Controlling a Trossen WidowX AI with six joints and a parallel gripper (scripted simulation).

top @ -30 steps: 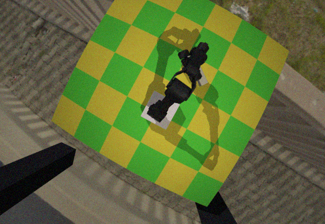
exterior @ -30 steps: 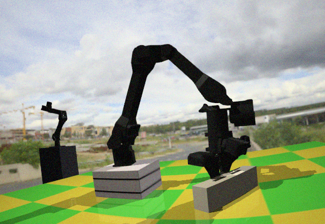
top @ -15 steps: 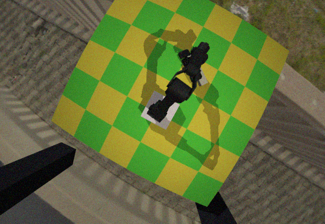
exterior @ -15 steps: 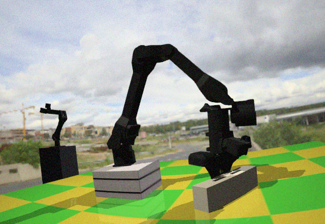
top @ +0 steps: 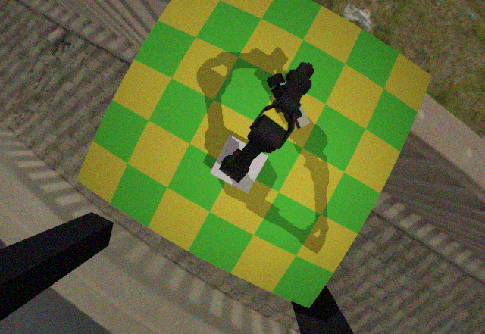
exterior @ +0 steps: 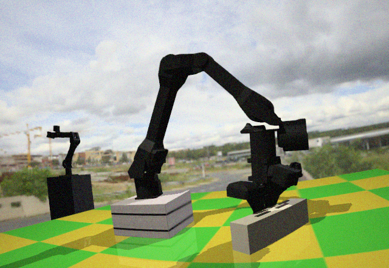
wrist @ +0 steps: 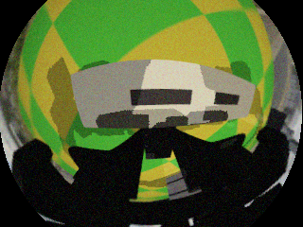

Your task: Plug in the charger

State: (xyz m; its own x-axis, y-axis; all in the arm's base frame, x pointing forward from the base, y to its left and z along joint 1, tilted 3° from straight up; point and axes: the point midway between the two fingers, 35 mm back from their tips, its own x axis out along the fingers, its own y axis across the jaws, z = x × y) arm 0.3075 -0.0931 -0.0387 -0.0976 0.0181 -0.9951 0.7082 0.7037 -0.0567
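Right now my gripper tip is 1 cm short of the charger, 1 cm to the left of it and 1 cm below it.
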